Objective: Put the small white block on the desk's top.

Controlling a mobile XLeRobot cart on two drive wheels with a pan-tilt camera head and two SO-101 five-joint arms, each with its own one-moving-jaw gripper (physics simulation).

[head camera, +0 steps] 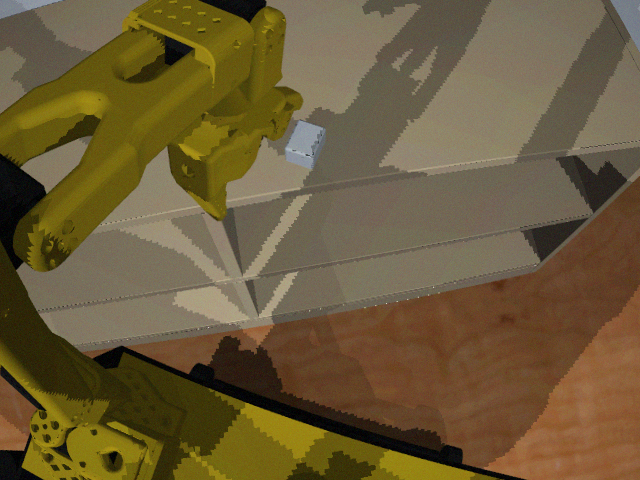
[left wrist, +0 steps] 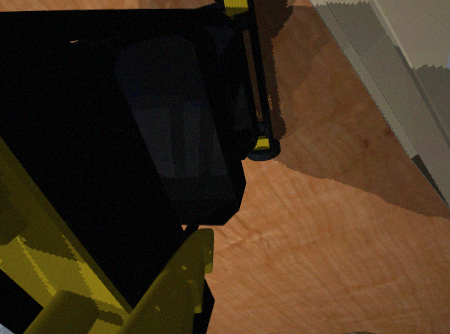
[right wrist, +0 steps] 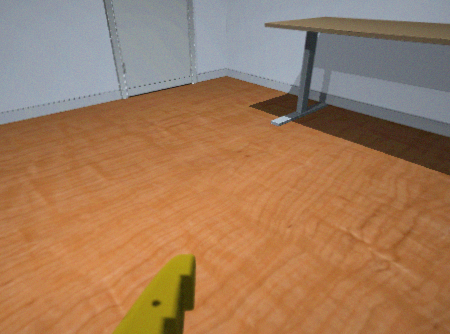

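Where they show: left hand, its tool point: [head camera: 220, 211] [left wrist: 213, 244]; right hand, its tool point: [right wrist: 194, 274]; left arm's base, origin of its link: [head camera: 90, 431].
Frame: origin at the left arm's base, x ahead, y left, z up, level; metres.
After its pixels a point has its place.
Note:
The small white block [head camera: 305, 144] {x 0.326, y -0.042, z -0.137 m} lies on the top board of a low beige shelf unit [head camera: 479, 88] {x 0.487, y -0.202, z -0.165 m}; an edge of that unit also shows in the left wrist view [left wrist: 393, 97] {x 0.370, y -0.169, z -0.431 m}. My left gripper [head camera: 255, 155] hangs just left of the block, apart from it, open and empty. In the left wrist view only one yellow jaw [left wrist: 187, 275] {x 0.174, y -0.031, z 0.042 m} shows, and the block is out of that view. The desk [right wrist: 361, 28] {x -1.932, y 0.890, z -0.055 m}, with a brown top and a grey leg, stands far off by the wall in the right wrist view. My right gripper [right wrist: 172, 290] shows one notched jaw over the floor, open and empty.
Orange wooden floor [right wrist: 216, 173] {x -1.666, y -0.026, z -0.775 m} [head camera: 516, 374] {x 0.310, y -0.506, z -0.775 m} lies all round. My own black and yellow base [left wrist: 107, 108] {x 0.068, y -0.019, z -0.074 m} [head camera: 287, 447] {x 0.044, y -0.131, z 0.000 m} sits close to the shelf unit's front. A closed door [right wrist: 155, 43] {x -3.420, y -0.310, z -0.313 m} and white walls stand at the back of the room.

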